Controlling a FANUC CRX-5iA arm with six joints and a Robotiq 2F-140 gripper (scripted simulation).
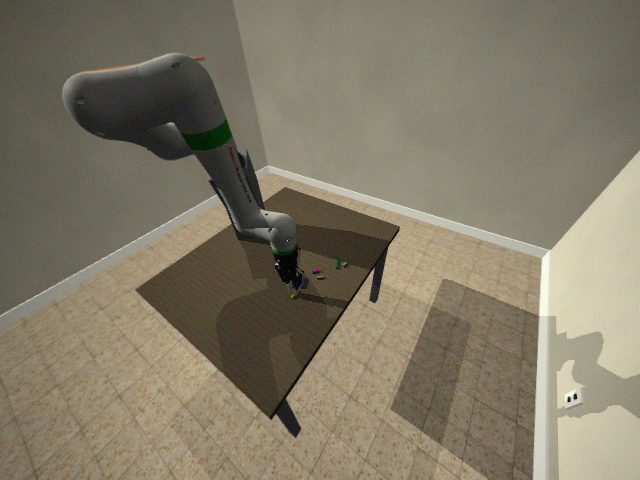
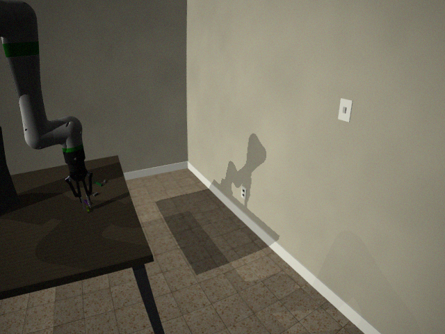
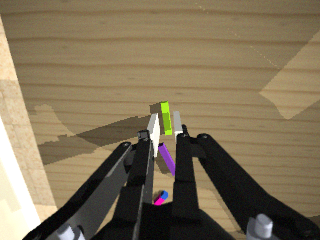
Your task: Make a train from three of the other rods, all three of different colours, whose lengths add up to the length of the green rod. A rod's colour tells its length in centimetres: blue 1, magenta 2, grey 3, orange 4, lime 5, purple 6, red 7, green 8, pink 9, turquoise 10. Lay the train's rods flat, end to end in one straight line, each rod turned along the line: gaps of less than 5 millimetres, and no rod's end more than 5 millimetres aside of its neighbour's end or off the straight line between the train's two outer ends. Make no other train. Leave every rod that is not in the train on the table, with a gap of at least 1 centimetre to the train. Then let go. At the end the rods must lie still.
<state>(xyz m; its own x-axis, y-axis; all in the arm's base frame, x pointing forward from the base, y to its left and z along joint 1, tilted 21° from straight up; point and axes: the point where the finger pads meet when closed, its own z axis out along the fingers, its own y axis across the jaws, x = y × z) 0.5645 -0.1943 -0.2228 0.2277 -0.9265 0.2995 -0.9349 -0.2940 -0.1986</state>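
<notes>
Now: hand 50 mm above the lime rod. From my hand the other things lie so: magenta rod (170 mm to the left, 50 mm below); then blue rod (10 mm behind, 150 mm to the left, 50 mm below); then purple rod (10 mm behind, 70 mm to the left, 50 mm below).
</notes>
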